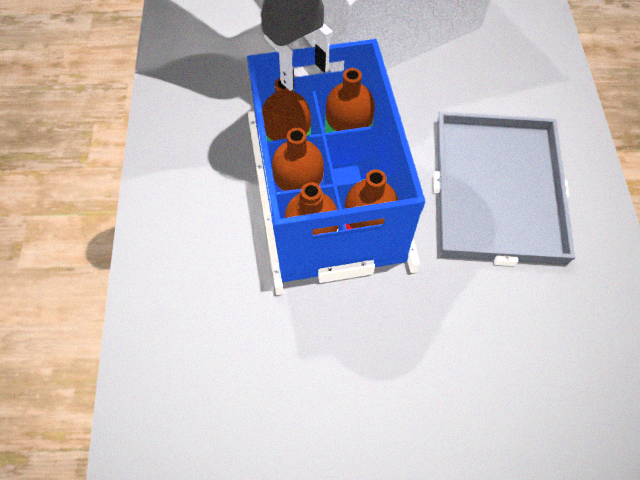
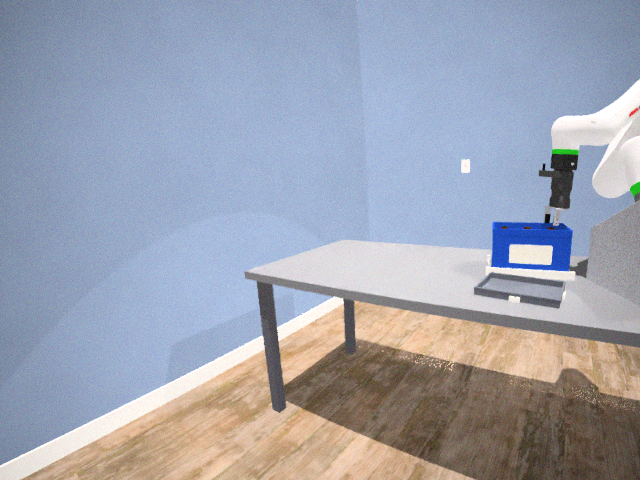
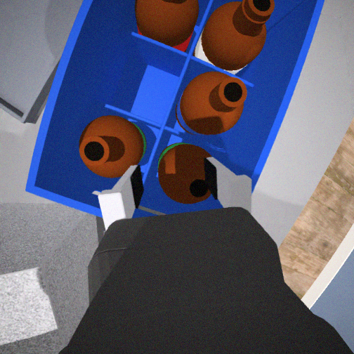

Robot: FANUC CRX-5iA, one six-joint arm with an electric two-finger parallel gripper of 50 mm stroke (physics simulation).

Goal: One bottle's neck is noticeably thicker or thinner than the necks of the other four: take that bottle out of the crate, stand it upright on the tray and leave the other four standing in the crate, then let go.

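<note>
The blue crate holds five upright brown bottles: back left, back right, middle left, front left and front right. The middle right compartment is empty. The back left bottle's neck is shaded and partly hidden by a finger, so I cannot compare its thickness surely. My open gripper is at the crate's back end, one finger close to that neck, nothing held. The grey tray is empty.
White strips lie along the crate's base. Small white blocks touch the tray's outer sides. Thin blue dividers separate the compartments. A grey speckled block stands behind the crate. The table carries them.
</note>
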